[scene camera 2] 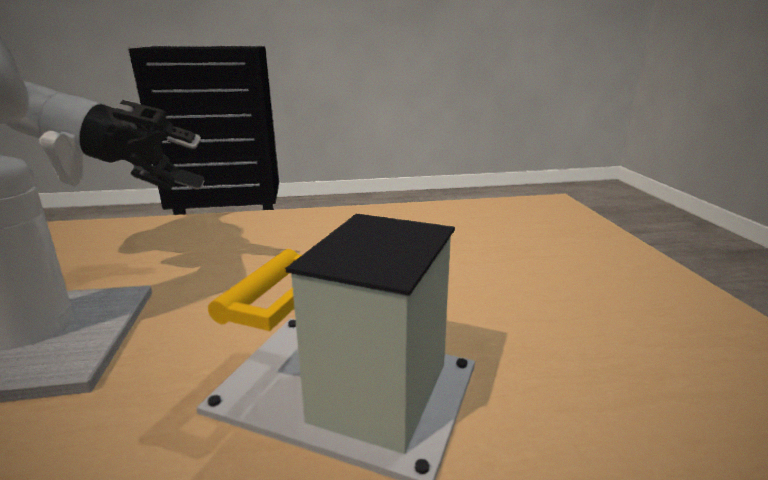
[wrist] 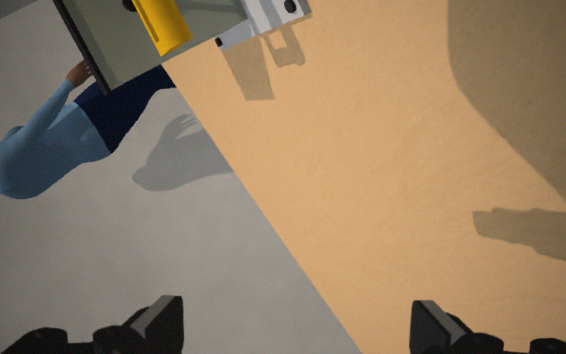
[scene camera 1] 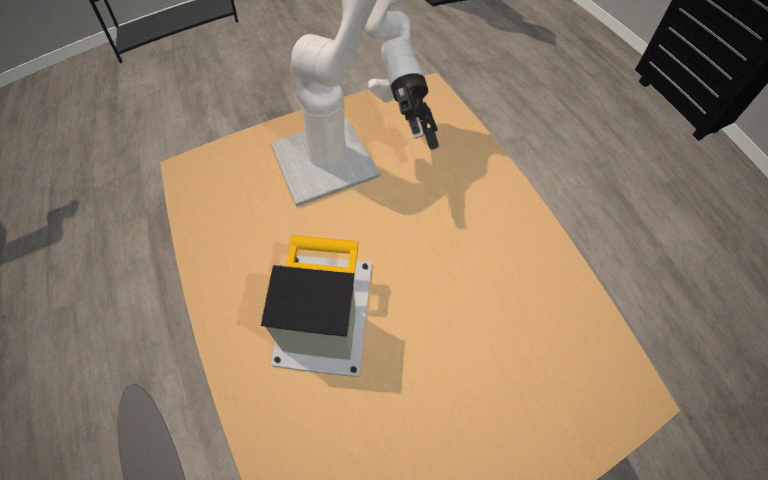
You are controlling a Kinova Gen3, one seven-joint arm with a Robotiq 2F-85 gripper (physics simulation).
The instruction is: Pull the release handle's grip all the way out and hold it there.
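Note:
The release handle's yellow grip is a round bar on two side arms. It sticks out from the side of a grey-green box with a black top, on the side facing the robot's base. The box stands upright on a light grey plate with dark bolts at its corners. My gripper is open and empty. It hangs above the table, higher than the grip and well apart from it, toward the black cabinet's side. How far the handle is out cannot be told.
The robot's square grey base stands on the orange-tan table, beyond the grip from the box. A black drawer cabinet stands off the table. A person in blue shows beyond the table edge in the wrist view.

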